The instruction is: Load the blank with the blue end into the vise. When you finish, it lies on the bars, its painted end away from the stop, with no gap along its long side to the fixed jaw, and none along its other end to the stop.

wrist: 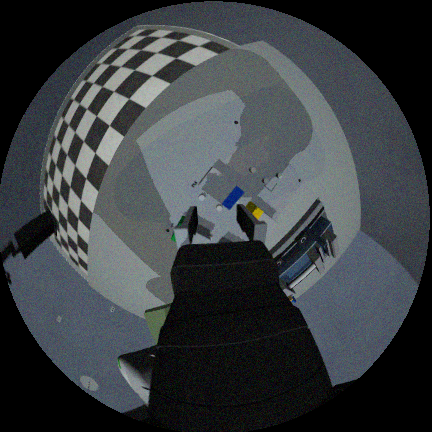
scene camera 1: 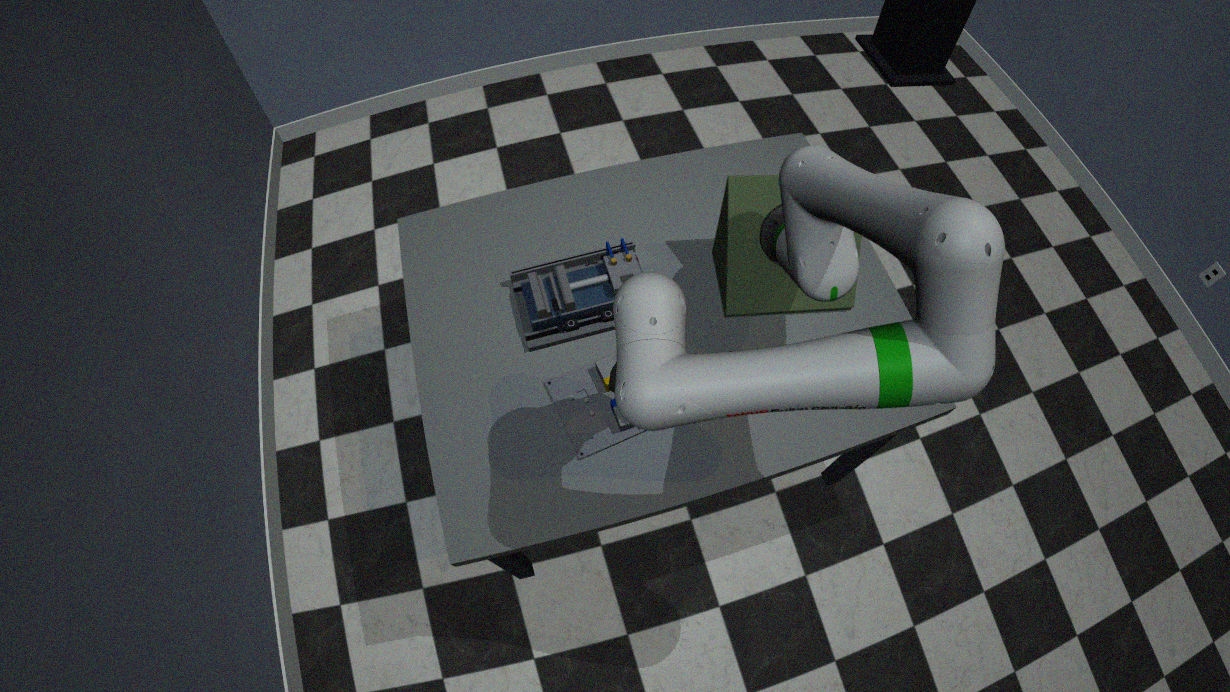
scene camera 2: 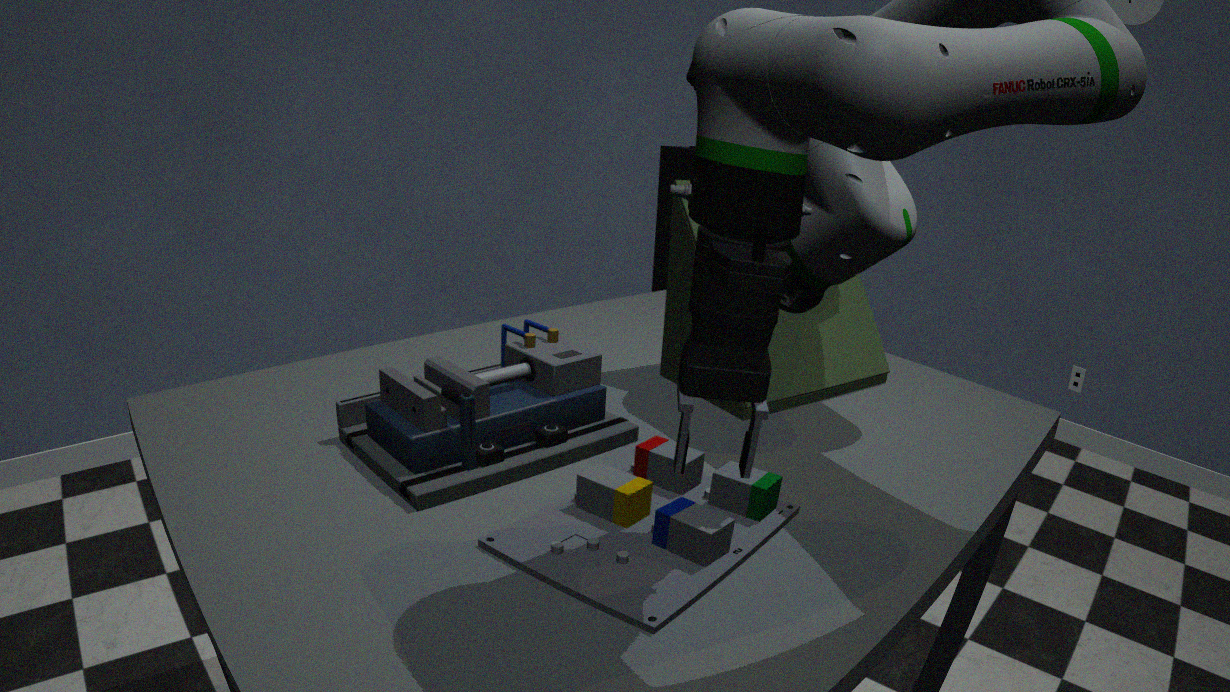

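The blank with the blue end lies on the plate; the arm hides part of it in scene camera 1. My gripper is open and empty, pointing down. In scene camera 2 its fingertips are above and behind the blue-ended blank; in the wrist view the blue end shows just beyond them. The vise stands on the table beside the plate, with its fixed jaw at the far left. No blank shows between its jaws.
A yellow-ended blank, a red-ended blank and a green-ended blank lie close around the fingers. Small pegs stand on the plate. The green base block is behind. Blue-handled fittings rise from the vise.
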